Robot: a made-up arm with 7 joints. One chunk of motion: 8 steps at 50 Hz.
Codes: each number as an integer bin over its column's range. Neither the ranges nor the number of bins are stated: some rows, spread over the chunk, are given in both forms.
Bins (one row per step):
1: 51 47 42 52 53 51 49
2: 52 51 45 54 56 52 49
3: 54 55 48 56 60 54 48
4: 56 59 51 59 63 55 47
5: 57 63 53 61 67 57 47
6: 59 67 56 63 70 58 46
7: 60 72 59 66 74 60 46
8: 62 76 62 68 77 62 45
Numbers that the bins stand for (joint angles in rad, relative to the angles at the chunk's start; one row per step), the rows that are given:
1: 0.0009 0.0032 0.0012 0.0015 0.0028 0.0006 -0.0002
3: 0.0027 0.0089 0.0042 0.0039 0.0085 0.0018 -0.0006
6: 0.0058 0.0174 0.0083 0.0082 0.0166 0.0034 -0.0014
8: 0.0076 0.0237 0.0113 0.0112 0.0222 0.0051 -0.0018
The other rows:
2: 0.0015 0.0061 0.0027 0.0027 0.0053 0.0010 -0.0002
4: 0.0039 0.0117 0.0058 0.0058 0.0109 0.0022 -0.0010
5: 0.0045 0.0145 0.0068 0.0070 0.0141 0.0030 -0.0010
7: 0.0064 0.0209 0.0098 0.0100 0.0198 0.0042 -0.0014

